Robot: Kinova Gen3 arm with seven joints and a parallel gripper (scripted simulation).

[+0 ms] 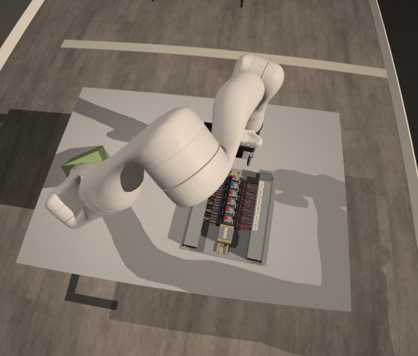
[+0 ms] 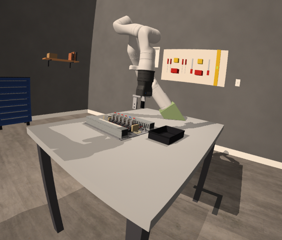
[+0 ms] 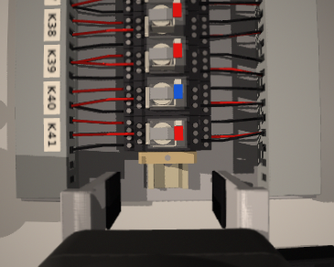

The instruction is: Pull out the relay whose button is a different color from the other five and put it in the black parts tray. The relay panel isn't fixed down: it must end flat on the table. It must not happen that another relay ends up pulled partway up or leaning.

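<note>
Now: hand 90 mm above the relay and 60 mm to the left of it. Also, from my hand: black parts tray (140 mm to the left, 130 mm below, 60 mm behind); relay panel (130 mm to the right, 120 mm below, 10 mm behind).
</note>
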